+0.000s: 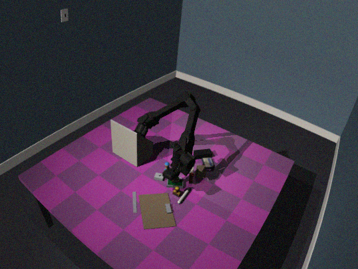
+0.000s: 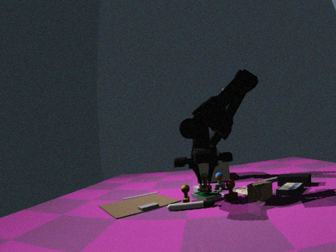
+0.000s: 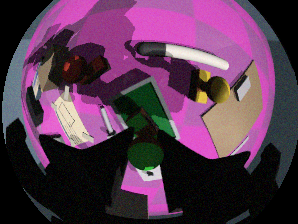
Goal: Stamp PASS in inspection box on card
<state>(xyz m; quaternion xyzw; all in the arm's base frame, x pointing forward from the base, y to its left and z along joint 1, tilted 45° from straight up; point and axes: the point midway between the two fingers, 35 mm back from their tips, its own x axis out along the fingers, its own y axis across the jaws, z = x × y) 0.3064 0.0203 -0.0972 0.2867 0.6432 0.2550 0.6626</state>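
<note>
The green ink pad lies 4 cm below my gripper tip. From my gripper tip the other things lie so: green-knobbed stamp right at my gripper tip; red-knobbed stamp 7 cm to the left, 6 cm ahead, 2 cm below; yellow-knobbed stamp 6 cm to the right, 5 cm ahead, 3 cm below.
</note>
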